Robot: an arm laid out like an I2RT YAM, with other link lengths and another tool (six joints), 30 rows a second.
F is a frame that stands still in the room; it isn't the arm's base.
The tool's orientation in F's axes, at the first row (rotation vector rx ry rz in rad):
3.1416, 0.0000, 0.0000
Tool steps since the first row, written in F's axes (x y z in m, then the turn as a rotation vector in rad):
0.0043, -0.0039, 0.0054, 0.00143, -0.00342, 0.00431
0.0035, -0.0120, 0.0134, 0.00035, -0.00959, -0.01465
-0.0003, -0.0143, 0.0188, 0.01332, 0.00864, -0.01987
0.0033, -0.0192, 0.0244, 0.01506, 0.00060, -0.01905
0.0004, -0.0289, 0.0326, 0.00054, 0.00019, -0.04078
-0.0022, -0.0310, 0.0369, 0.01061, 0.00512, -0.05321
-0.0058, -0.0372, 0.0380, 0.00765, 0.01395, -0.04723
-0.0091, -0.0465, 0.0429, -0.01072, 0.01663, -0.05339
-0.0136, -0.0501, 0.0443, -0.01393, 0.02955, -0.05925
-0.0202, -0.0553, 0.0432, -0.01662, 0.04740, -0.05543
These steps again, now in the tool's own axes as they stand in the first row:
0.0043, 0.0039, -0.0054, 0.00143, 0.00342, -0.00431
0.0035, 0.0120, -0.0134, 0.00035, 0.00959, 0.01465
-0.0003, 0.0143, -0.0188, 0.01332, -0.00864, 0.01987
0.0033, 0.0192, -0.0244, 0.01506, -0.00060, 0.01905
0.0004, 0.0289, -0.0326, 0.00054, -0.00019, 0.04078
-0.0022, 0.0310, -0.0369, 0.01061, -0.00512, 0.05321
-0.0058, 0.0372, -0.0380, 0.00765, -0.01395, 0.04723
-0.0091, 0.0465, -0.0429, -0.01072, -0.01663, 0.05339
-0.0136, 0.0501, -0.0443, -0.01393, -0.02955, 0.05925
-0.0202, 0.0553, -0.0432, -0.01662, -0.04740, 0.05543

